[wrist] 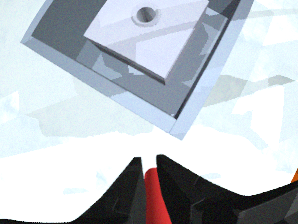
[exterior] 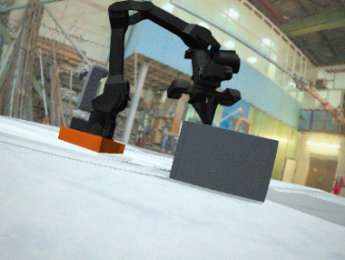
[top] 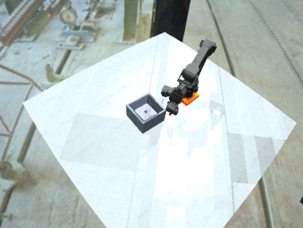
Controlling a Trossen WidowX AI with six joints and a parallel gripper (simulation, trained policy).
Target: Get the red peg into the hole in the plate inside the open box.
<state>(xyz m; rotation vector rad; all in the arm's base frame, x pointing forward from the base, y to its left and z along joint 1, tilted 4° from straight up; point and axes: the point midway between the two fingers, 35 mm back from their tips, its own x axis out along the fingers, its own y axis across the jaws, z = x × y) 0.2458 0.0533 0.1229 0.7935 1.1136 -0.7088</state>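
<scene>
Right now the pale plate is 10 cm to the right of my gripper tip, 7 cm below it and 6 cm ahead of it. The rest, counted from my gripper tip: red peg: 2 cm to the left, 2 cm behind, 1 cm above; then grey box: 10 cm to the right, 9 cm below, 6 cm ahead.
</scene>
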